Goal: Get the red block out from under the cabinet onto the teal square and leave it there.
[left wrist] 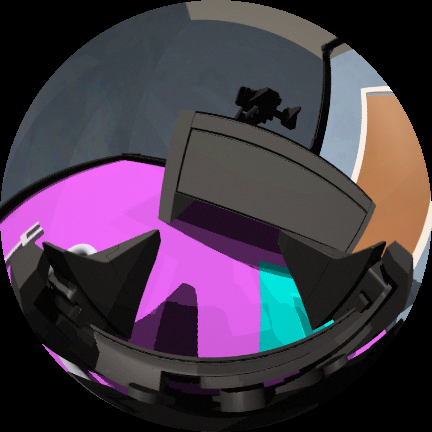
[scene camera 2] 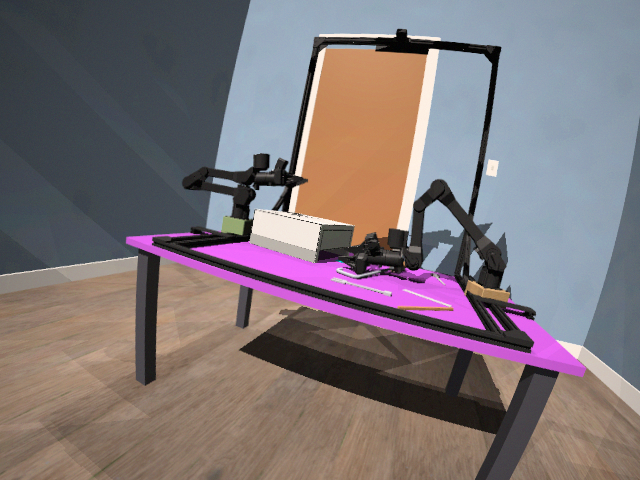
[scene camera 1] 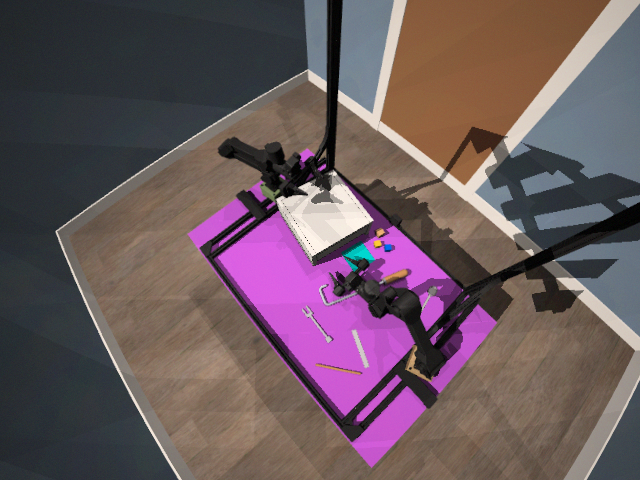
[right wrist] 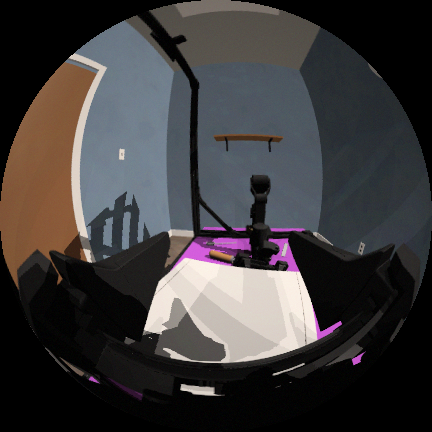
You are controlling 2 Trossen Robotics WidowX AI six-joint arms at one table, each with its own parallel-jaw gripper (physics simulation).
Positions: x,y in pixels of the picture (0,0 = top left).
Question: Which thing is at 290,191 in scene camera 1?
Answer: My right gripper.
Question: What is my right gripper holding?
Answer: Nothing.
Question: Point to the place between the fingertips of my left gripper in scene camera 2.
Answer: At 341,252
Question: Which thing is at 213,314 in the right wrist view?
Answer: A cabinet top.
